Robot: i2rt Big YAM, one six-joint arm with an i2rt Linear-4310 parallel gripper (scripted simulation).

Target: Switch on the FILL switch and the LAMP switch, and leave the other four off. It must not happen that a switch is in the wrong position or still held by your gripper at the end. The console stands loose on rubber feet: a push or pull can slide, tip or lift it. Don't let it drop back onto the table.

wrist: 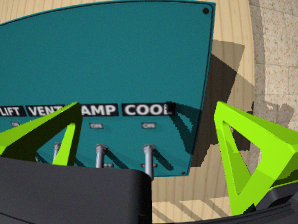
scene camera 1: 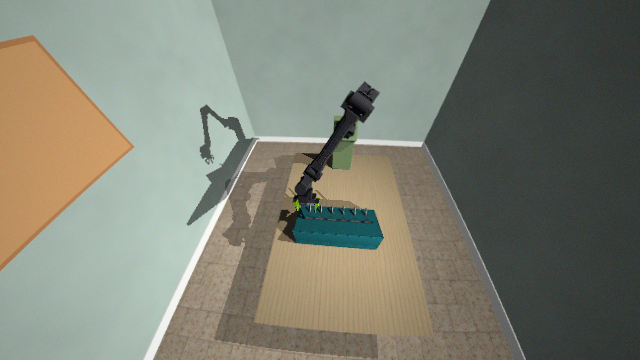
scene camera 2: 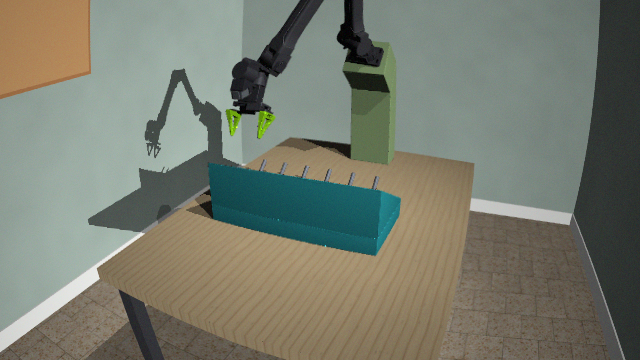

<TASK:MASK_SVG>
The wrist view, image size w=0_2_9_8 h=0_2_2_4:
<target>my gripper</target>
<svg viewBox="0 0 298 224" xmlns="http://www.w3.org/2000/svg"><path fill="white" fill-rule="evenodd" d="M298 132L218 101L214 120L224 165L232 216L190 222L152 223L152 180L147 173L136 169L74 166L83 121L80 104L75 102L46 116L0 133L0 224L298 224ZM67 127L60 150L53 164L37 162L35 158L36 151ZM230 126L256 145L262 152L262 159L252 176L238 151Z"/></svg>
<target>teal console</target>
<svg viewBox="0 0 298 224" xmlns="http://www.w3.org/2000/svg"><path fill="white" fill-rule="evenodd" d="M67 127L36 151L35 157L37 162L53 164L60 150ZM0 24L0 133L46 116L72 103L79 102L83 114L83 123L74 166L136 169L147 173L152 181L154 177L189 175L208 81L215 21L215 2L197 0L100 1L46 10Z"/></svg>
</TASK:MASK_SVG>
